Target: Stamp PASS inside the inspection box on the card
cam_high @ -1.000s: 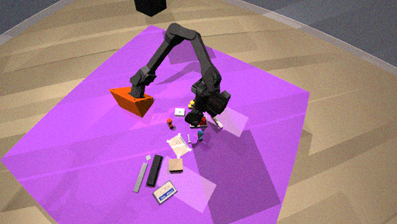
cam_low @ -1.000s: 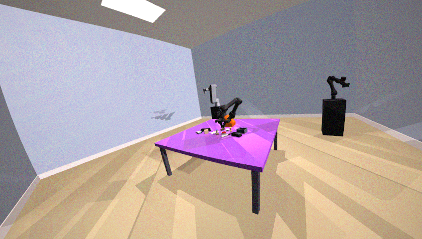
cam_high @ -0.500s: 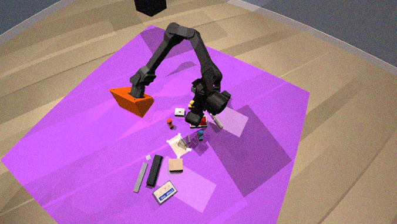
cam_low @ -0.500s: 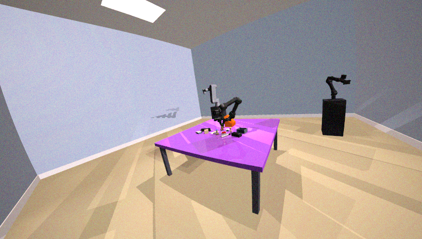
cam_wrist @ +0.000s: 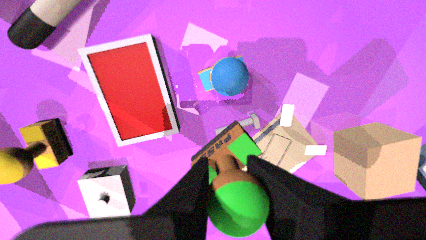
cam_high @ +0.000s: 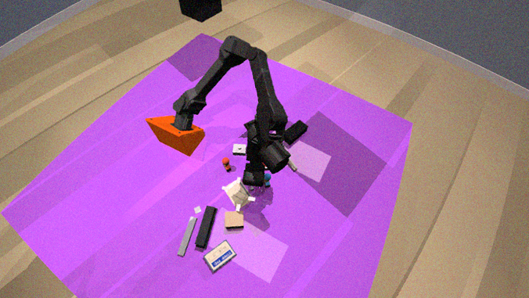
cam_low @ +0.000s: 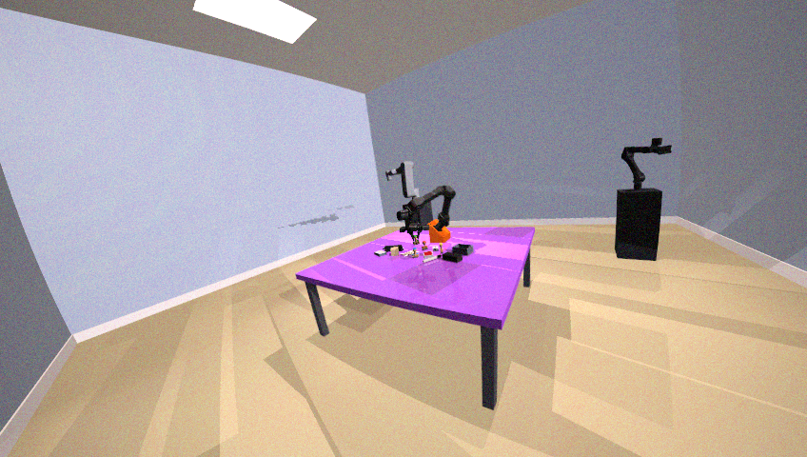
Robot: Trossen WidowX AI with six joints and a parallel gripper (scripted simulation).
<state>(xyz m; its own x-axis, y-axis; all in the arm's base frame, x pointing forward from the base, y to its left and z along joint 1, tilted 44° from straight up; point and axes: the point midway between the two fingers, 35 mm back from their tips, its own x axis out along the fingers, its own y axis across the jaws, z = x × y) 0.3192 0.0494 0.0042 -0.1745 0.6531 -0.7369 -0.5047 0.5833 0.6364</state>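
Now: the cream card 10 mm behind my gripper tip, 80 mm to the right of it and 100 mm below it. The rest, counted from my gripper tip: red ink pad: 10 mm behind, 80 mm to the left, 90 mm below; then blue-knobbed stamp: 40 mm ahead, 20 mm to the left, 70 mm below; then green-knobbed PASS stamp: right at my gripper tip.
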